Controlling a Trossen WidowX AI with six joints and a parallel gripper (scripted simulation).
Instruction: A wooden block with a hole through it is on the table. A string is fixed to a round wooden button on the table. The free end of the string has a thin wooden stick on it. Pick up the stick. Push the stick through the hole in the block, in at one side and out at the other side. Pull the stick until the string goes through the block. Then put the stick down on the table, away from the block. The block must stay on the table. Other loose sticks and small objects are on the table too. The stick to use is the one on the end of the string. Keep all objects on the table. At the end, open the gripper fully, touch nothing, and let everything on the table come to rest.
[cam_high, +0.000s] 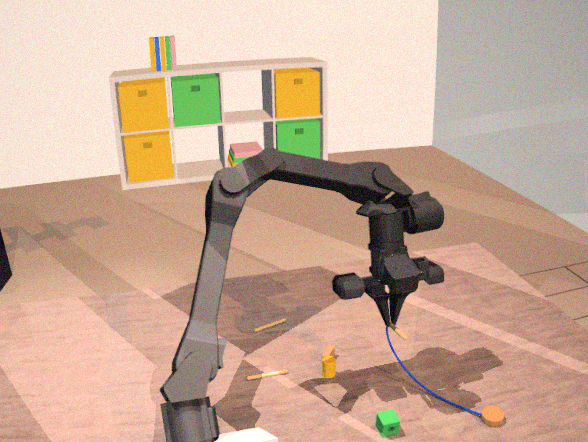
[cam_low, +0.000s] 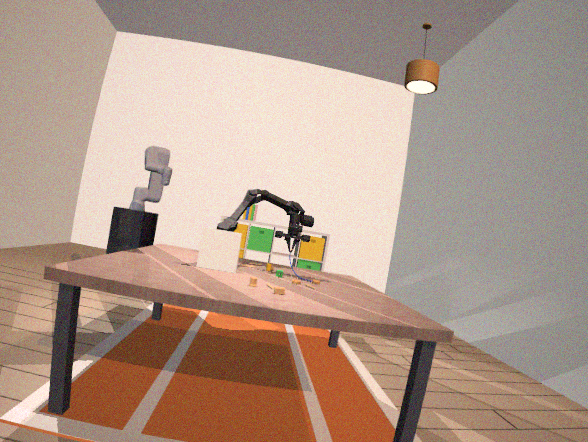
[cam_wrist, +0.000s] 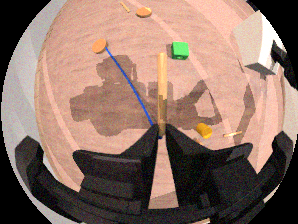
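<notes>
The yellow cylinder lies 10 cm behind my gripper tip, 3 cm to the left of it and 10 cm below it. Also, from my gripper tip: green block (3 cm behind, 13 cm to the right, 11 cm below); then round wooden button (15 cm ahead, 14 cm to the right, 11 cm below); then thin wooden stick (2 cm to the right, 1 cm above).
</notes>
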